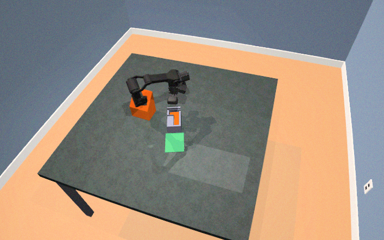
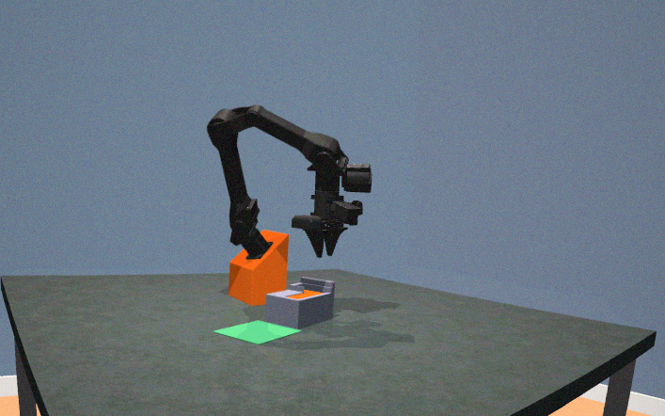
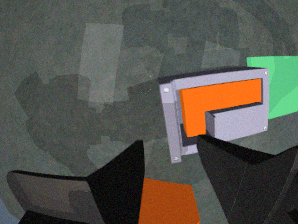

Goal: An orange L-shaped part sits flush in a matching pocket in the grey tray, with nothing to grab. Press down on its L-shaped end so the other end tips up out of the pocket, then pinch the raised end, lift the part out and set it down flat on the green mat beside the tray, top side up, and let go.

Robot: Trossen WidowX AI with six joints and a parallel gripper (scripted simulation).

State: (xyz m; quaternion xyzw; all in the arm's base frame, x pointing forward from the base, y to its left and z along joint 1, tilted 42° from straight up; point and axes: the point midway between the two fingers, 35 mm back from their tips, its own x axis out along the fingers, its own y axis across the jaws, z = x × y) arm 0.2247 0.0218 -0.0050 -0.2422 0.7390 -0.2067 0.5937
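My gripper tip is now 6 cm to the left of the orange L-shaped part and 10 cm above it. Also, from my gripper tip: green mat 4 cm ahead, 23 cm to the right, 16 cm below.
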